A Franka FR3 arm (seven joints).
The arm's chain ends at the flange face. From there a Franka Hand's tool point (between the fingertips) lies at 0.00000 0.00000 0.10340 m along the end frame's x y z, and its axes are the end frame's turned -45 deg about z.
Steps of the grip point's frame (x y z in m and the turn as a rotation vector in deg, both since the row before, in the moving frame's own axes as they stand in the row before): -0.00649, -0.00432, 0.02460, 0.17, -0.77, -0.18; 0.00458, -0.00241, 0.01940, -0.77, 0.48, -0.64; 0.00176, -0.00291, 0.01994, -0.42, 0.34, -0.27
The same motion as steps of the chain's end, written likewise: -0.00645, 0.00077, 0.02461, -0.42, -0.66, -0.18; -0.00006, -0.00530, 0.01941, -0.21, 0.88, -0.64; -0.00178, -0.00340, 0.01994, -0.06, 0.54, -0.27
